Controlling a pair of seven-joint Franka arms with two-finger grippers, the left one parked.
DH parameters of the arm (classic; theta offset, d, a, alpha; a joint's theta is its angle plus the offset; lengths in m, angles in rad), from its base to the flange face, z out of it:
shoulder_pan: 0 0.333 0 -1.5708
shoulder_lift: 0 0 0 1.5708
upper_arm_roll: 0 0.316 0.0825 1.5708
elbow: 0 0 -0.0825 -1.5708
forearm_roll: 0 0.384 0 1.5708
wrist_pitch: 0 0 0.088 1.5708
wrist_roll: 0 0.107 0 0
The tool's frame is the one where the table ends.
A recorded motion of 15 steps. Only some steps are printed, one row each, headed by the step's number.
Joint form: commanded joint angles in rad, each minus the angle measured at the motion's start. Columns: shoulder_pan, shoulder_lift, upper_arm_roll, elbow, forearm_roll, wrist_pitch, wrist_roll.
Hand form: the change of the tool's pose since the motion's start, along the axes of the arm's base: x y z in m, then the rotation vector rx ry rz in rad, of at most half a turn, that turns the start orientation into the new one. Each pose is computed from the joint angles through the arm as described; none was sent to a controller.
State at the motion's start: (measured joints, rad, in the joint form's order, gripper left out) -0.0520 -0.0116 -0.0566 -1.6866 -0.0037 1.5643 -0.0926
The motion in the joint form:
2: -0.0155 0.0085 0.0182 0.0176 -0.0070 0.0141 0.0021
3: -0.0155 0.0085 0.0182 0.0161 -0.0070 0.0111 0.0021
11: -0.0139 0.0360 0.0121 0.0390 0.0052 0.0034 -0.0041
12: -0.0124 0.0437 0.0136 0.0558 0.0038 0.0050 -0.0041
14: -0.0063 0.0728 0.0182 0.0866 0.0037 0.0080 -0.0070
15: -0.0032 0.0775 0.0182 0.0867 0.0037 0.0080 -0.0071
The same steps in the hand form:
2: 0.0050 0.0003 0.0047 -0.0101 -0.0223 0.0014
3: 0.0046 0.0004 0.0037 -0.0097 -0.0178 0.0014
11: 0.0119 -0.0013 -0.0014 0.0031 -0.0068 0.0018
12: 0.0153 -0.0001 0.0023 0.0003 -0.0173 0.0049
14: 0.0254 0.0052 0.0005 -0.0009 -0.0219 0.0186
15: 0.0267 0.0069 -0.0021 -0.0005 -0.0173 0.0218

